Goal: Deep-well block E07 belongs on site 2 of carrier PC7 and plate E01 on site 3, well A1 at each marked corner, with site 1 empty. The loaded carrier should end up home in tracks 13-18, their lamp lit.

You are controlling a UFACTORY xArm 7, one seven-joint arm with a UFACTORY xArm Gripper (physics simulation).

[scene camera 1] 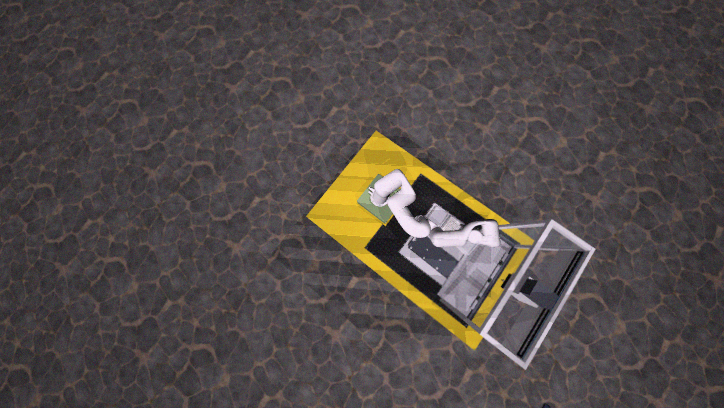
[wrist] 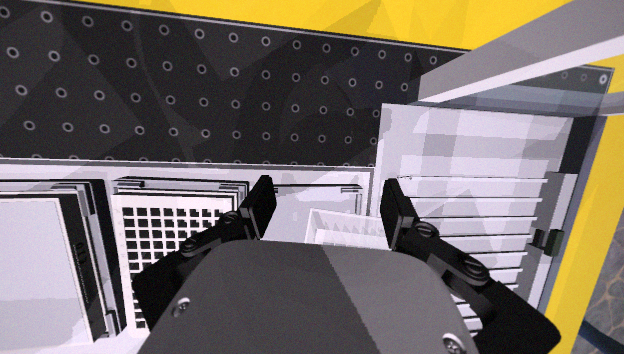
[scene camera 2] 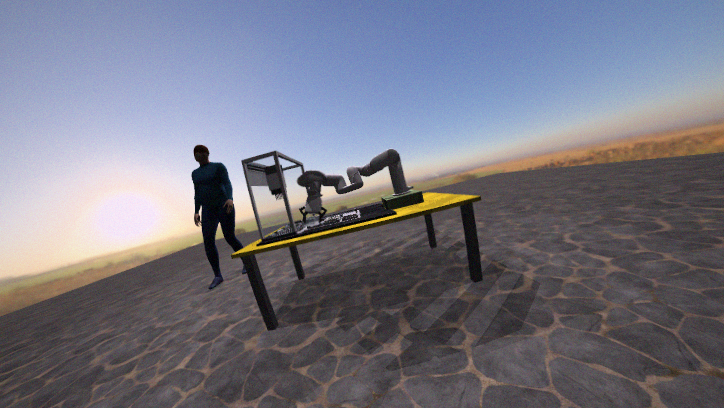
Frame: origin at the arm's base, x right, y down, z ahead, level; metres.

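Seen in the pictures: gripper, fingertip midpoint: [wrist: 326, 191] [scene camera 2: 312, 222]; arm's base, link origin: [scene camera 1: 379, 197] [scene camera 2: 401, 193].
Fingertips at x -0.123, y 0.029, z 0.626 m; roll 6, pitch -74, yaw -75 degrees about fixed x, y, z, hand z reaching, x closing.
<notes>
Offsets run from my fingertips to a thing's top centre. "spot": to the spot under its first point. Level surfaces: height alone.
My gripper [wrist: 326, 191] [scene camera 2: 313, 217] is open and empty, fingers pointing down. In the wrist view a clear, shallow gridded plate {dx +0.091, dy -0.027, dz +0.013 m} [wrist: 350, 234] lies below and between the fingertips, skewed on the rightmost site of a white carrier [wrist: 320, 176]; its lower part is hidden by the gripper body. A white block with square holes {dx +0.054, dy +0.007, dz -0.123 m} [wrist: 162, 227] sits on the site to the left, partly behind the left finger. A pale flat-topped piece of labware {dx +0.043, dy +0.007, dz -0.235 m} [wrist: 32, 255] with a dark labelled side stands further left. I cannot read the labels E07, E01 or PC7, nor see a lit lamp.
A ribbed pale section {spot: dx +0.028, dy +0.032, dz +0.165 m} [wrist: 470, 192] lies right of the carrier, a black perforated deck {dy +0.033 m} [wrist: 150, 115] behind it. A metal frame [scene camera 1: 537, 245] [scene camera 2: 252, 202] [wrist: 500, 65] rises at that end of the yellow table {dy +0.046 m} [scene camera 1: 349, 177] [scene camera 2: 440, 202]. A person [scene camera 2: 211, 190] stands beyond it.
</notes>
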